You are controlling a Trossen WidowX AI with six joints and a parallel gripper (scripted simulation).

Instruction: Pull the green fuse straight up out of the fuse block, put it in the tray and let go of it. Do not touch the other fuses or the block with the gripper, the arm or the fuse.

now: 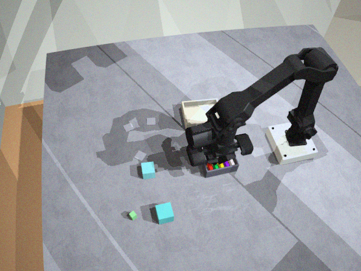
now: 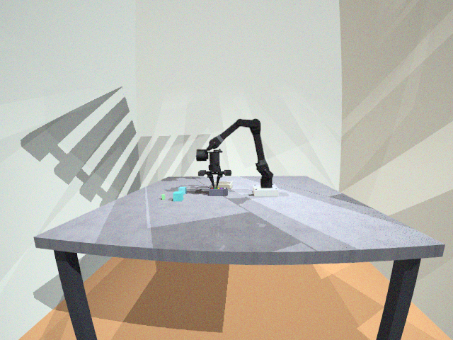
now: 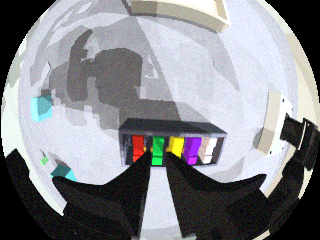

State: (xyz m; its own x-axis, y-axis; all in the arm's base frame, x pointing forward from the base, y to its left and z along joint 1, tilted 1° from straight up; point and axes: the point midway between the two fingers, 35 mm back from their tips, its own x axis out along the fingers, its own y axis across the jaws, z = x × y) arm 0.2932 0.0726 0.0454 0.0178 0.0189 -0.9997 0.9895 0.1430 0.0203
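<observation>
Right now the green fuse is 2 cm below my gripper tip. Round my gripper tip: cream tray: 1 cm ahead, 22 cm to the right, 4 cm below.
</observation>
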